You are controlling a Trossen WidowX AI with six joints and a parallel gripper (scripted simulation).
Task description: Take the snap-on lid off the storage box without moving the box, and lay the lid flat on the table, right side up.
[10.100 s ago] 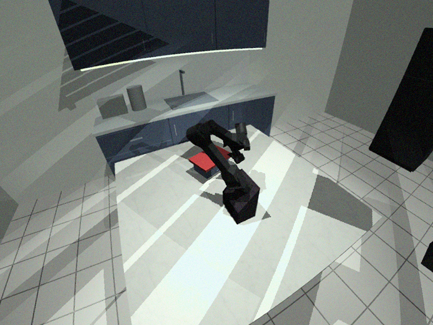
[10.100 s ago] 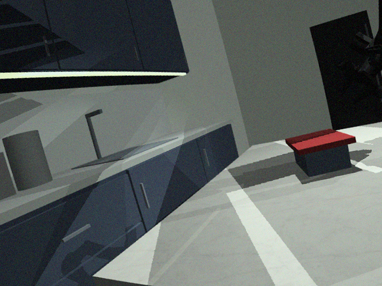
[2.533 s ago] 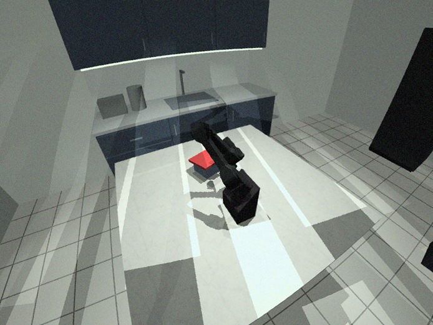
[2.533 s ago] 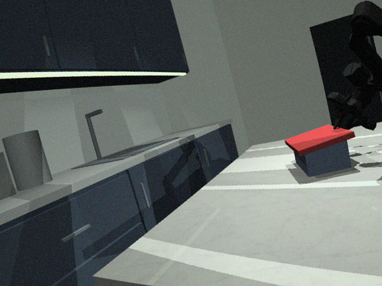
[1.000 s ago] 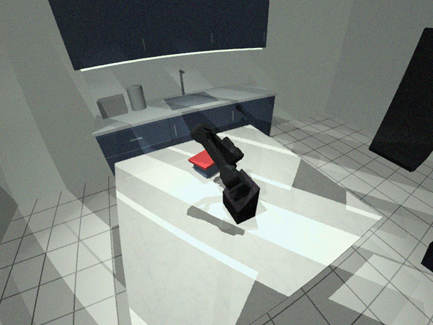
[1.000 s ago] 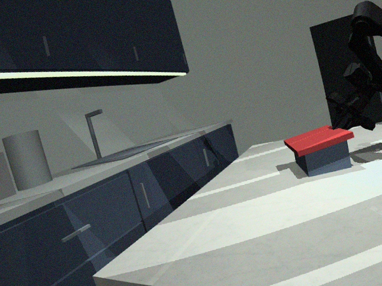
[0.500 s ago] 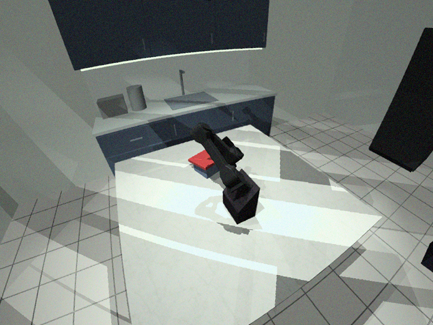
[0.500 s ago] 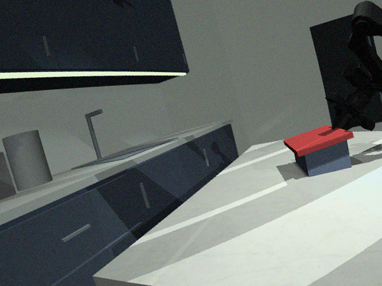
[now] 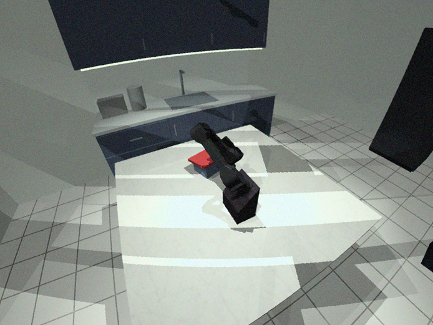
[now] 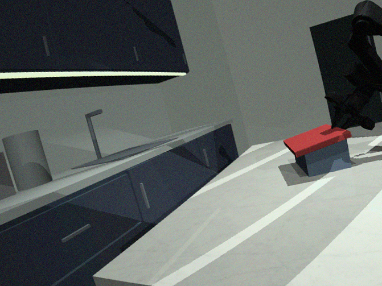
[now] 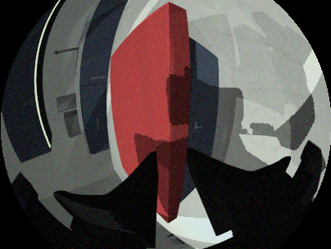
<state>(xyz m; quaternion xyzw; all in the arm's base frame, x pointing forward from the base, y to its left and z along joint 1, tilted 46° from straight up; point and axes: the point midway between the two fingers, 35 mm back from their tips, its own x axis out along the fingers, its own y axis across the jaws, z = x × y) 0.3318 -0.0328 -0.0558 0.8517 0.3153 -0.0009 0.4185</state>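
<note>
Right now my gripper tip is 8 cm short of the red lid, 2 cm to the right of it and 1 cm above it. From my gripper tip the other things lie so: storage box 7 cm ahead, 6 cm below, 2 cm to the left.
</note>
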